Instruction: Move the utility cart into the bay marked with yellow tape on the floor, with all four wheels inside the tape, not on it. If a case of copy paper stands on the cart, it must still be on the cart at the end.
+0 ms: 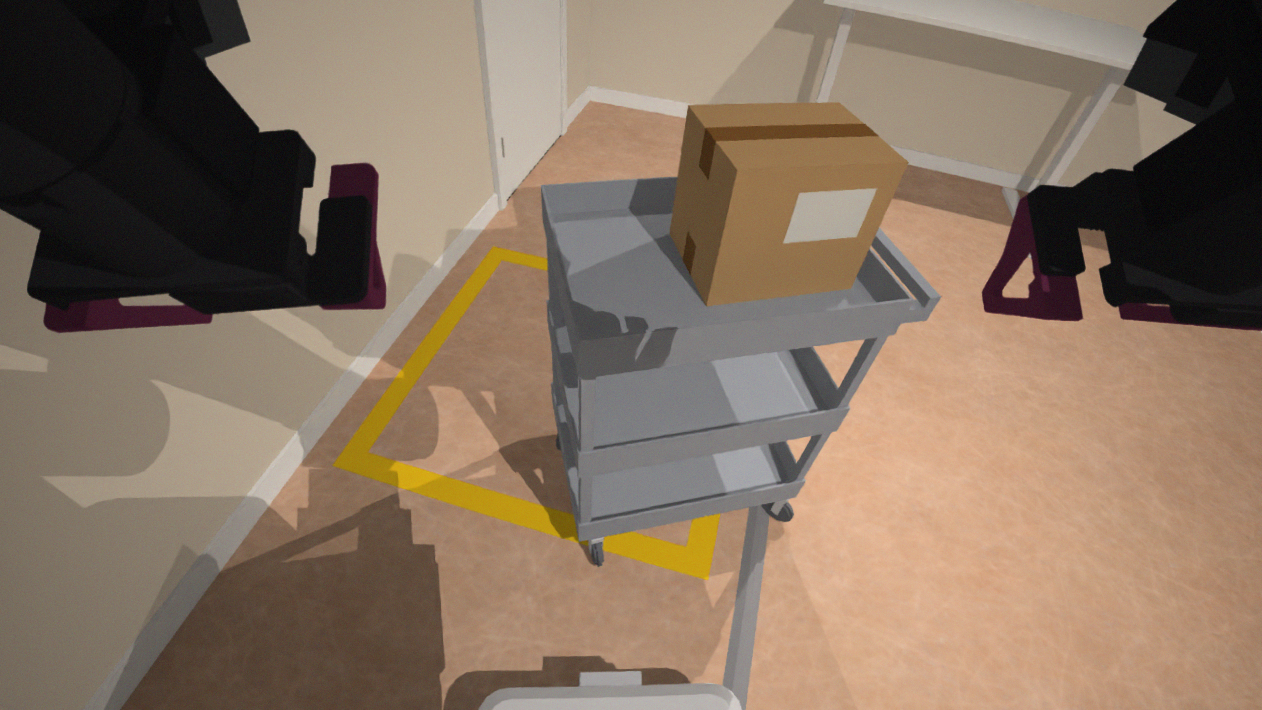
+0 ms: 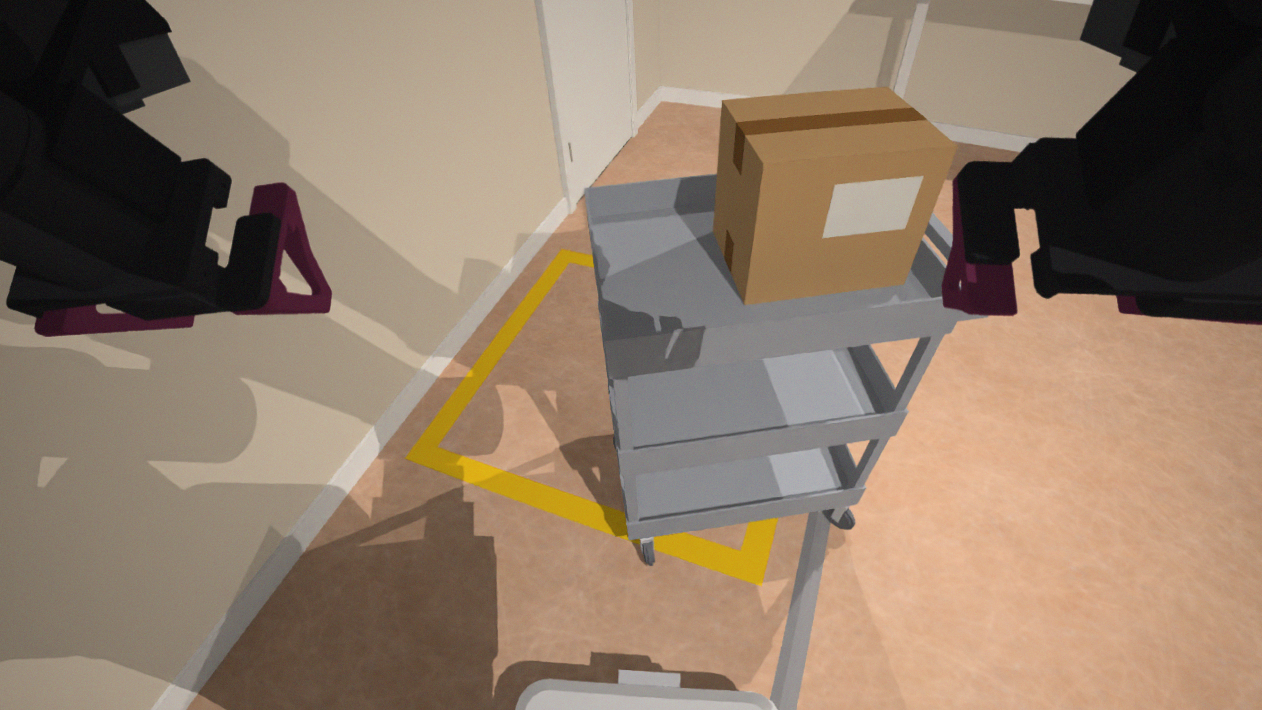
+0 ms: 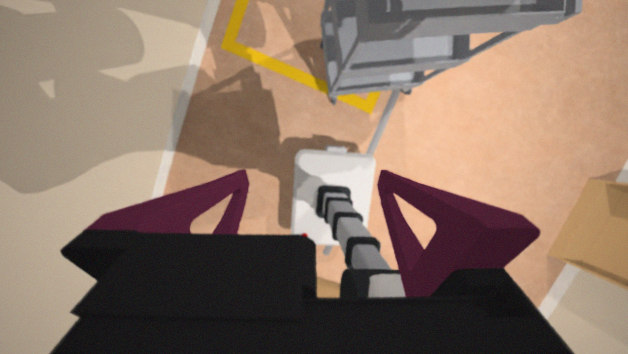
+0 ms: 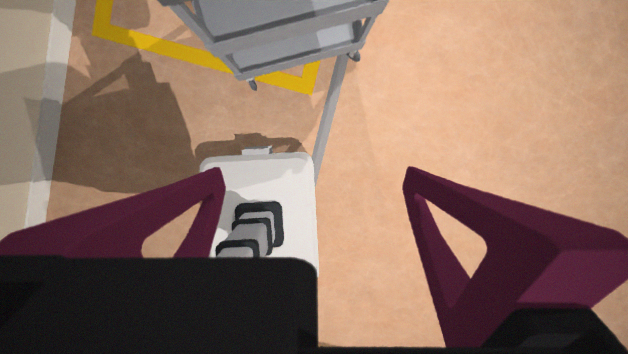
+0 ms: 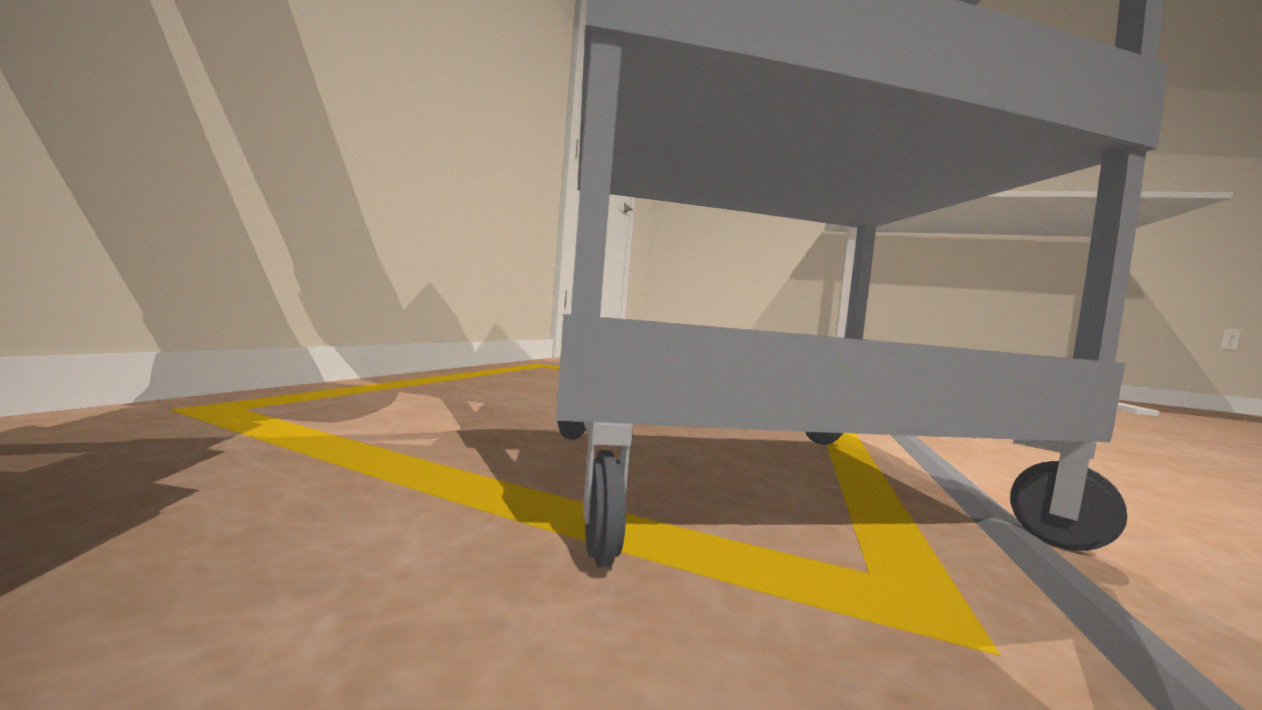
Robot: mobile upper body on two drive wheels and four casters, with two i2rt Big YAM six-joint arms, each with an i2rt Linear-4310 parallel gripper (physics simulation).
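Frame: origin at the left arm's base, x ahead, y left, z up, level; millimetres.
Where they show: left gripper, fingertip midpoint: (image 1: 295, 304) (image 2: 258, 309) (image 3: 313, 177); right gripper, fingertip midpoint: (image 1: 1054, 305) (image 2: 1032, 298) (image 4: 313, 177).
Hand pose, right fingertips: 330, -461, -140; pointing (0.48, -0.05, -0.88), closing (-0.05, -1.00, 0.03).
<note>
After its pixels a point has its place, as x, y, z.
The grey three-shelf utility cart (image 1: 750, 337) {735, -443, -589} (image 2: 794, 337) {738, -458, -593} (image 3: 475, 20) {742, -475, -562} (image 4: 300, 28) {739, -461, -906} (image 5: 838, 384) {727, -406, -1234} stands askew across the right part of the yellow tape bay (image 1: 480, 501) {853, 133, -1410} (image 2: 538, 497) {852, 135, -1410} (image 3: 280, 67) {875, 185, -1409} (image 4: 170, 47) {892, 213, -1409} (image 5: 423, 475) {828, 47, -1409}. A brown carton (image 1: 758, 256) {857, -463, -510} (image 2: 794, 247) {856, -458, -499} rests on its top shelf. The near left wheel (image 5: 605, 507) {657, -204, -1343} is at the near tape's outer edge; the near right wheel (image 5: 1067, 505) {795, -713, -1356} is outside the tape. The far left wheel looks inside; the far right is close to the right tape. My left gripper (image 1: 266, 304) {319, -7, -148} (image 3: 313, 177) {319, -7, -148} and right gripper (image 1: 1101, 313) (image 4: 313, 170) {330, -461, -140} are open and empty, apart from the cart.
A wall with a white baseboard (image 1: 344, 392) {1210, 619, -1367} runs along the bay's left. A door (image 1: 525, 88) {2698, 149, -971} and white table (image 1: 1014, 39) {2306, -1806, -472} are behind. A grey floor strip (image 1: 750, 600) {559, -608, -1398} (image 5: 1041, 547) {776, -674, -1399} passes right of the bay. My white base (image 1: 608, 699) {294, -219, -1150} is in front; another carton (image 3: 590, 225) {-155, -2669, -1310} is at right.
</note>
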